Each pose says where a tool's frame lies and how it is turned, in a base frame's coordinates. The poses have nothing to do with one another.
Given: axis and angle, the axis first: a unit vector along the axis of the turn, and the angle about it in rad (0 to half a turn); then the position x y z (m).
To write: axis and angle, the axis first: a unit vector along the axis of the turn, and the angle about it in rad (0 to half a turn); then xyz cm. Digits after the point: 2 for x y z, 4 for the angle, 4 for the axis.
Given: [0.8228 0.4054 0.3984 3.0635 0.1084 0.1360 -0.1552]
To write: [0.8228 0.4054 0.3984 3.0635 10.84 13.60 -15.52]
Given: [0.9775 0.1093 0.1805 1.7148 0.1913 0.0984 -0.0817]
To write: [0.9775 0.1093 0.1805 1.7148 19.13 9.84 -8.17]
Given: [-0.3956 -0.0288 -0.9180 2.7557 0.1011 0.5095 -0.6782]
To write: [-0.3956 -0.0288 -0.9180 2.7557 10.11 50.95 -67.82]
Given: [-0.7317 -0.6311 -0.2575 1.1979 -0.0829 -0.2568 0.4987]
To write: [-0.7317 -0.6311 -0.2575 1.1979 -8.29 -25.68 49.87]
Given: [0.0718 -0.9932 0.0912 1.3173 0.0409 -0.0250 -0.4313]
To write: [0.0718 -0.9932 0.0912 1.3173 4.09 -2.50 -43.13]
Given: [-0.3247 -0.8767 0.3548 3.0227 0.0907 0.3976 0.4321]
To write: [-0.3247 -0.8767 0.3548 3.0227 9.07 39.76 43.21]
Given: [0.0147 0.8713 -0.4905 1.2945 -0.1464 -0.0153 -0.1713]
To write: [0.0147 0.8713 -0.4905 1.2945 -14.64 -1.53 -17.13]
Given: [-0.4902 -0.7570 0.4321 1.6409 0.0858 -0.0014 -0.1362]
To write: [-0.4902 -0.7570 0.4321 1.6409 8.58 -0.14 -13.62]
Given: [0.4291 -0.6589 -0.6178 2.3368 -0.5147 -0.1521 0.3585]
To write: [0.4291 -0.6589 -0.6178 2.3368 -51.47 -15.21 35.85]
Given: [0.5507 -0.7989 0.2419 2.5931 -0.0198 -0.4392 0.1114]
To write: [0.5507 -0.7989 0.2419 2.5931 -1.98 -43.92 11.14]
